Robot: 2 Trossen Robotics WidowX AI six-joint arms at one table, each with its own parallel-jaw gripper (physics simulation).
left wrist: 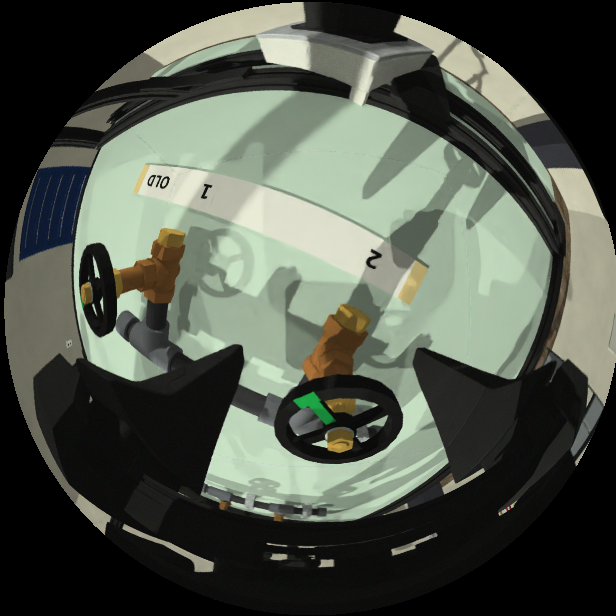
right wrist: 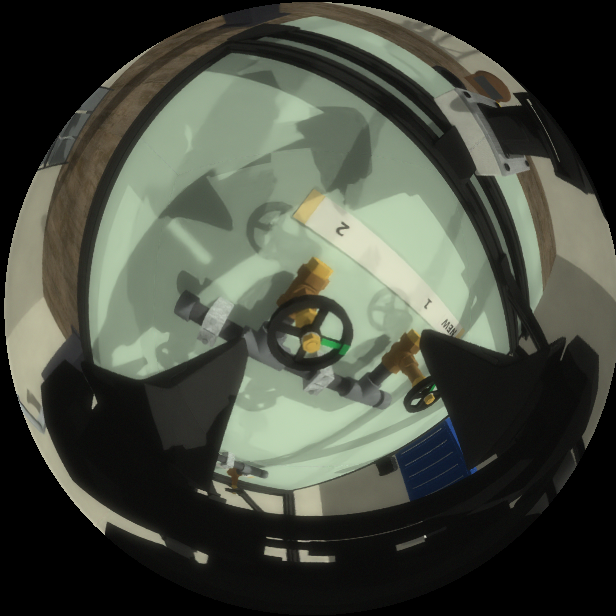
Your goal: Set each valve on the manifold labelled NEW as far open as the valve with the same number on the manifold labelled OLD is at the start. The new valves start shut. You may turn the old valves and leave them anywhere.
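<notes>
In the left wrist view the OLD manifold's label strip lies on the green mat. Old valve 2's black handwheel with a green spoke sits between my left gripper's open fingers, a little below them. Old valve 1's handwheel stands edge-on at the far left. In the right wrist view the NEW label strip lies beyond new valve 2's handwheel, whose green spoke points right. New valve 1's small handwheel is partly hidden by the right finger. My right gripper is open and empty above the grey pipe.
A blue ribbed box stands off the mat's edge in the right wrist view, and also shows at the left in the left wrist view. The other arm's white base stands at the table's far edge. The black table rim surrounds the mat.
</notes>
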